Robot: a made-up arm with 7 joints. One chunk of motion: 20 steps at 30 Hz.
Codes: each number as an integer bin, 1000 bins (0 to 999) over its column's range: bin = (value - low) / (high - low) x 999, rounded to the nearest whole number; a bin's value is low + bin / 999 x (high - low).
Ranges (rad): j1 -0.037..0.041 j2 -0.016..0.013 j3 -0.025..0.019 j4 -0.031..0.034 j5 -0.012..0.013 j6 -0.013..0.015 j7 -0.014..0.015
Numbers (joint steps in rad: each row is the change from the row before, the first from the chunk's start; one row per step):
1: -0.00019 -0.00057 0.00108 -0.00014 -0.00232 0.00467 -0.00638
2: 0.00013 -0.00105 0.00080 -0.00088 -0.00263 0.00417 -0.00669
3: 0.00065 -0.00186 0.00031 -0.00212 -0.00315 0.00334 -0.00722
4: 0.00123 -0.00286 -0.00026 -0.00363 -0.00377 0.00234 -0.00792
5: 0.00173 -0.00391 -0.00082 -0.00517 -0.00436 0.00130 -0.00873
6: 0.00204 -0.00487 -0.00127 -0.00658 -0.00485 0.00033 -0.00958
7: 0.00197 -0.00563 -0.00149 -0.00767 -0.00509 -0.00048 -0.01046
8: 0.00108 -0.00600 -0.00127 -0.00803 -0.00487 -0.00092 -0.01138
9: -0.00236 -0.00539 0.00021 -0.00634 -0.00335 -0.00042 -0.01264
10: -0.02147 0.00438 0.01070 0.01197 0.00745 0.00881 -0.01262
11: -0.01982 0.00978 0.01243 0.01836 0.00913 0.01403 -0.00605
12: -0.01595 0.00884 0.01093 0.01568 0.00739 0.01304 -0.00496
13: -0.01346 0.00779 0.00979 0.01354 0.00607 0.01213 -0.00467
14: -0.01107 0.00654 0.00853 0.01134 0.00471 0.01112 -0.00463
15: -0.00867 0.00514 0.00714 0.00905 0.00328 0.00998 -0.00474
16: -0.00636 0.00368 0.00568 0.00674 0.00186 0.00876 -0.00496
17: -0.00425 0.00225 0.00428 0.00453 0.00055 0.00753 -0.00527
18: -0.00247 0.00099 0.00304 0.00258 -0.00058 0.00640 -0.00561
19: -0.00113 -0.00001 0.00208 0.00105 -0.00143 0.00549 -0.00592
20: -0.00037 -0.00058 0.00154 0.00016 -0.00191 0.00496 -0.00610
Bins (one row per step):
1: 471 532 592 474 387 630 262
2: 476 515 586 463 374 613 252
3: 482 487 575 444 354 583 234
4: 490 453 562 421 329 547 209
5: 496 416 549 397 305 510 182
6: 500 383 539 375 286 476 152
7: 499 357 534 359 276 447 122
8: 488 344 539 353 285 431 90
9: 444 365 572 379 346 449 47
10: 199 702 811 660 777 778 48
11: 220 888 850 759 844 964 274
12: 270 856 816 717 775 929 311
13: 301 820 790 685 722 897 321
14: 332 776 761 651 668 861 323
15: 363 728 730 616 611 820 319
16: 392 678 697 580 554 776 311
17: 419 629 665 546 501 732 301
18: 442 585 637 516 456 692 289
19: 459 551 615 493 422 660 278
20: 469 531 603 479 403 641 272

